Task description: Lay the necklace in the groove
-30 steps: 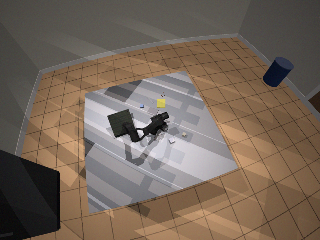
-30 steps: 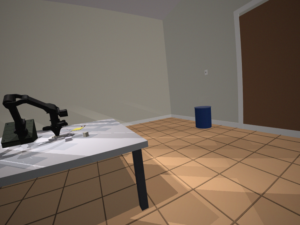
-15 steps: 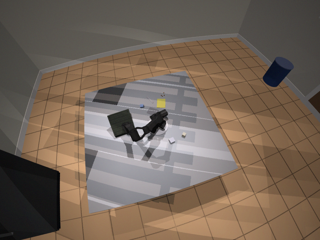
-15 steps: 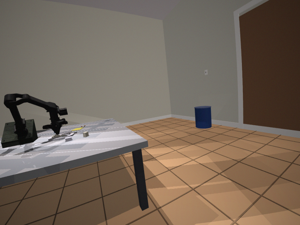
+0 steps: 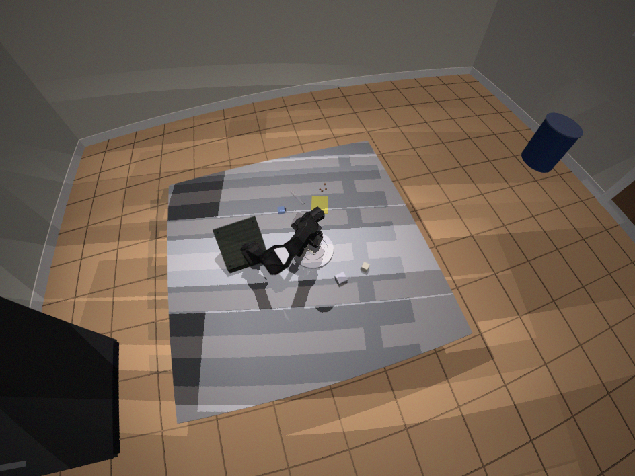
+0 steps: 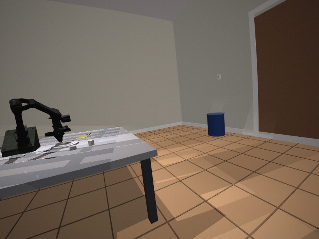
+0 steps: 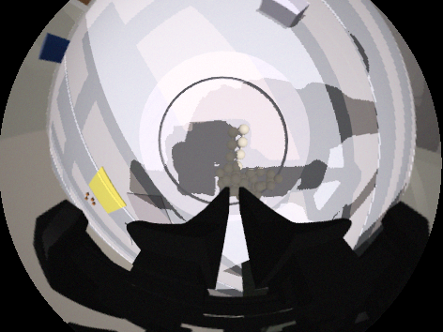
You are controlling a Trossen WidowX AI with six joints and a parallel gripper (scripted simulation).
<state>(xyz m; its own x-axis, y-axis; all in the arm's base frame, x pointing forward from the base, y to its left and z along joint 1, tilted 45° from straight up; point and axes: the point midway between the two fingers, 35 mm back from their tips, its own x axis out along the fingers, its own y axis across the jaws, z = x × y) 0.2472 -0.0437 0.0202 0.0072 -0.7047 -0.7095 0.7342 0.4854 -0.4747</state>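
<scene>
My gripper tip is now 3 cm short of the round bead board, 2 cm to the left of it and 2 cm above it. From my gripper tip the other things lie so: grey card 4 cm ahead, 16 cm to the left, 3 cm below; blue block 4 cm behind, 27 cm to the left, 2 cm below; white block 10 cm ahead, 21 cm to the right, 2 cm below.
</scene>
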